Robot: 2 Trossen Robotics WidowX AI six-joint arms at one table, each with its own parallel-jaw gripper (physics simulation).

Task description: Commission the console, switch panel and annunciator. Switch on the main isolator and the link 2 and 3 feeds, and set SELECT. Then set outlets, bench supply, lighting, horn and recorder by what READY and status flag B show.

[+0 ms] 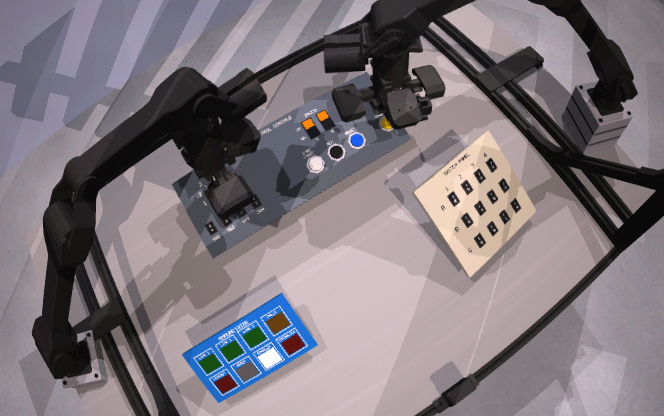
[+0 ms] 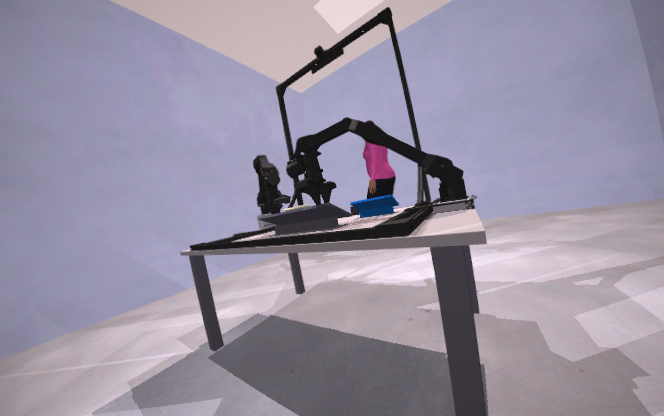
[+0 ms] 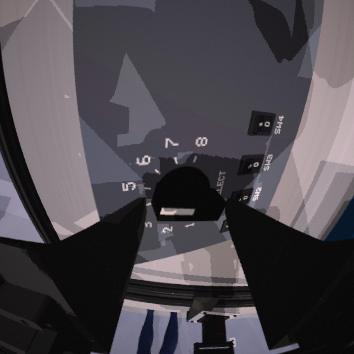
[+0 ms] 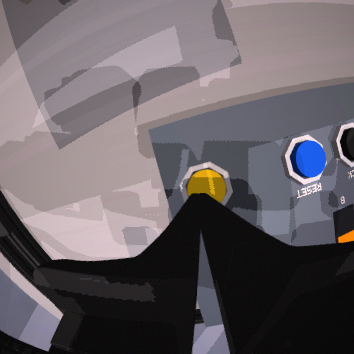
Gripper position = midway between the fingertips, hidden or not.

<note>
I see my left gripper (image 1: 215, 188), my right gripper (image 1: 388, 119), a rotary SELECT knob (image 3: 183, 194), a yellow ENABLE button (image 4: 206, 180) and a blue RESET button (image 4: 307, 158).
My left gripper also shows in image 2 (image 2: 323, 207) and in image 3 (image 3: 185, 204). My right gripper also shows in image 4 (image 4: 197, 199).
</note>
